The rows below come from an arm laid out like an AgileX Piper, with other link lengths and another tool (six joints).
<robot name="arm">
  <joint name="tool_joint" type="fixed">
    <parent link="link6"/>
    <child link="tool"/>
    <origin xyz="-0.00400 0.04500 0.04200" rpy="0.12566 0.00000 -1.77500"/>
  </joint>
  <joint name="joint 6" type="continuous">
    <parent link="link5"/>
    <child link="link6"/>
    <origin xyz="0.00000 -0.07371 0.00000" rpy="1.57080 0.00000 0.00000"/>
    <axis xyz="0 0 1"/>
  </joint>
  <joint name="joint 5" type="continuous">
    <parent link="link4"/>
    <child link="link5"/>
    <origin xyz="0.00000 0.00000 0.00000" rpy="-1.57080 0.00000 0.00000"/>
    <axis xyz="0 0 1"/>
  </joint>
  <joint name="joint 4" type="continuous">
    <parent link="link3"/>
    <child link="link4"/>
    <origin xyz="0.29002 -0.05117 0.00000" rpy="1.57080 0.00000 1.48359"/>
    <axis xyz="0 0 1"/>
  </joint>
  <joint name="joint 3" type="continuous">
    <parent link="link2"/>
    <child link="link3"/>
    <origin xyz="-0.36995 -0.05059 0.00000"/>
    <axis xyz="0 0 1"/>
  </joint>
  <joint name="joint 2" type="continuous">
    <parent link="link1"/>
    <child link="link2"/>
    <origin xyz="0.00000 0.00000 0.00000" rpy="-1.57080 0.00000 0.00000"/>
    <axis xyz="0 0 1"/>
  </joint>
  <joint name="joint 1" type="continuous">
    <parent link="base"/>
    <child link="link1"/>
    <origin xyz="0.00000 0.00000 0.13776"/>
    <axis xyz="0 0 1"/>
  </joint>
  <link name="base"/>
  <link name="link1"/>
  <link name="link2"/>
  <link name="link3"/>
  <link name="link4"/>
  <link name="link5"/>
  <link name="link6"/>
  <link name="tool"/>
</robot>
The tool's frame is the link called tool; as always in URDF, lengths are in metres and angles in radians. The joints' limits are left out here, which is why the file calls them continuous.
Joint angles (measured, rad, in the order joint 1, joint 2, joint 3, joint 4, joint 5, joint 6), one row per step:
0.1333, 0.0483, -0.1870, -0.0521, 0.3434, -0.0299
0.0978, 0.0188, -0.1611, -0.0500, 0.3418, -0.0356
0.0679, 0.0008, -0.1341, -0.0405, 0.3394, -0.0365
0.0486, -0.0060, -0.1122, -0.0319, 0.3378, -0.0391
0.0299, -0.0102, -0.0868, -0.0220, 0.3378, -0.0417
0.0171, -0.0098, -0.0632, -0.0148, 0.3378, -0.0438
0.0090, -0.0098, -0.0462, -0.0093, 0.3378, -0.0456
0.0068, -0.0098, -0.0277, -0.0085, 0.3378, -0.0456
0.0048, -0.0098, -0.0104, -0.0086, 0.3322, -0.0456
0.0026, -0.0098, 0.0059, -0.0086, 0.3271, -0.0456
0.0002, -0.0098, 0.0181, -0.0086, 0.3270, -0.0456
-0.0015, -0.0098, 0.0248, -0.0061, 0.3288, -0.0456
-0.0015, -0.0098, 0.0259, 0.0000, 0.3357, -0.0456
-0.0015, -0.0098, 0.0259, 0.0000, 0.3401, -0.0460
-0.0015, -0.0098, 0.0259, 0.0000, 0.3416, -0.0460
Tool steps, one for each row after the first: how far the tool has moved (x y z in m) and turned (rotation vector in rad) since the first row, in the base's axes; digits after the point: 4 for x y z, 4 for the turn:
-0.0005, -0.0010, -0.0094, -0.0030, -0.0055, -0.0343
0.0004, -0.0013, -0.0190, 0.0045, 0.0020, -0.0619
0.0020, -0.0014, -0.0271, 0.0091, 0.0159, -0.0790
0.0039, -0.0015, -0.0367, 0.0147, 0.0376, -0.0955
0.0058, -0.0015, -0.0460, 0.0182, 0.0618, -0.1068
0.0070, -0.0015, -0.0526, 0.0210, 0.0790, -0.1138
0.0079, -0.0016, -0.0600, 0.0207, 0.0975, -0.1160
0.0087, -0.0016, -0.0663, 0.0199, 0.1092, -0.1181
0.0094, -0.0017, -0.0723, 0.0193, 0.1203, -0.1204
0.0098, -0.0018, -0.0772, 0.0187, 0.1324, -0.1229
0.0100, -0.0017, -0.0800, 0.0208, 0.1410, -0.1244
0.0098, -0.0015, -0.0809, 0.0264, 0.1494, -0.1236
0.0097, -0.0015, -0.0814, 0.0257, 0.1537, -0.1236
0.0096, -0.0015, -0.0816, 0.0256, 0.1552, -0.1237

